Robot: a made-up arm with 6 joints.
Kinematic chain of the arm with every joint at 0, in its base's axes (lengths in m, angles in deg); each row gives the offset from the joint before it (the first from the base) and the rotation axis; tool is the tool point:
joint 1: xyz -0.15 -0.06 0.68 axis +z
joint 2: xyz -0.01 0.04 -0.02 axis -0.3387 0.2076 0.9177
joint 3: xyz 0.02 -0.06 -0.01 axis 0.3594 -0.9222 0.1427
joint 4: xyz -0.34 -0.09 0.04 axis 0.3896 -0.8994 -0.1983
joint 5: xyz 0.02 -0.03 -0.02 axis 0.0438 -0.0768 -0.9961
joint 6: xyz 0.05 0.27 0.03 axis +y
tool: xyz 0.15 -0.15 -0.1
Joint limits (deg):
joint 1: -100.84..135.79
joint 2: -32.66..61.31
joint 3: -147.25..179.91
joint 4: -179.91..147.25
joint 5: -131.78..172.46
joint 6: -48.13..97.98
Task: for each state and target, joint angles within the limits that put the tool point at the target. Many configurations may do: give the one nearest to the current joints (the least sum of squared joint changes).
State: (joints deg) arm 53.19 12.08 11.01 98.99 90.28 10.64
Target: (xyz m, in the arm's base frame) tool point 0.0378 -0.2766 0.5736
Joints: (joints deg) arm 55.79 4.34 34.53 70.57 92.88 38.92
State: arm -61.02 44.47 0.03 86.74 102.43 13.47
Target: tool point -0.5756 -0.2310 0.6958
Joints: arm -67.64 34.65 3.67 81.37 104.04 -21.27
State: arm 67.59 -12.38 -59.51 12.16 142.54 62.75
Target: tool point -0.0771 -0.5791 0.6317
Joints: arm 83.39 -23.06 -17.02 -2.40 162.54 27.73
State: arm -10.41 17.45 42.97 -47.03 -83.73 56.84
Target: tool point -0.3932 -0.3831 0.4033
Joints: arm 0.15 37.43 33.40 -27.25 -69.28 49.95
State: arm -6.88 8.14 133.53 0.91 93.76 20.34
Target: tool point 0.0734 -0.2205 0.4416
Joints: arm -8.28 3.84 103.08 2.05 91.23 28.85
